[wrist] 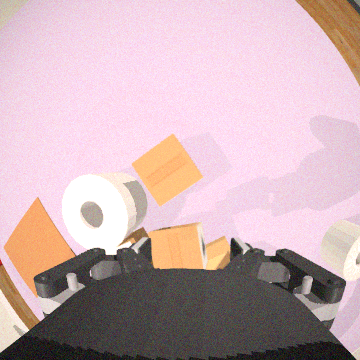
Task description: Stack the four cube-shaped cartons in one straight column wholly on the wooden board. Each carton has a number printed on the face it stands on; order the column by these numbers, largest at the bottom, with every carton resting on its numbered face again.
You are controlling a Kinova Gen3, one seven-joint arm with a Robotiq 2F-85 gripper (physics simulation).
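Frame: origin at the arm's base, x back, y right, z up, level; metres.
Seen in the pictures: gripper, fingertip midpoint: [190, 248].
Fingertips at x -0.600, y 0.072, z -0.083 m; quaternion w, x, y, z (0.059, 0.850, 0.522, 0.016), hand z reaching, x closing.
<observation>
Offsets run from my fingertips to a thing's middle. Level surfaces: height alone.
One carton @(dz -0.065, dx -0.072, dy +0.006 m) [167, 170] stands apart, with a tape strip on its top. A second carton @(dz -0.058, dx +0.017, dy -0.025 m) [176, 247] shows beyond the fingers, tilted in view; a narrow white side with a grey mark, unreadable, shows at its right. Part of another carton @(dz -0.086, dx +0.100, dy -0.032 m) [218, 253] shows right of it. A carton @(dz -0.065, dx +0.006, dy -0.095 m) [137, 236] shows partly between the white roll and the left finger, with a sliver of white. A flat orange-brown square, apparently the wooden board @(dz -0.090, dx -0.057, dy -0.323 m) [37, 245], lies at the left. My gripper [190, 248] is open and empty; its body hides the lower part of the group.
A large white roll @(dz -0.056, dx -0.067, dy -0.085 m) [95, 212] lies between the board and the lone carton, close to the group. Another pale roll @(dz -0.059, dx +0.157, dy +0.195 m) [342, 247] is at the right edge. The pink round table top @(dz -0.092 m) [150, 75] has a wooden rim [335, 30]. A red thing shows at the far left edge.
</observation>
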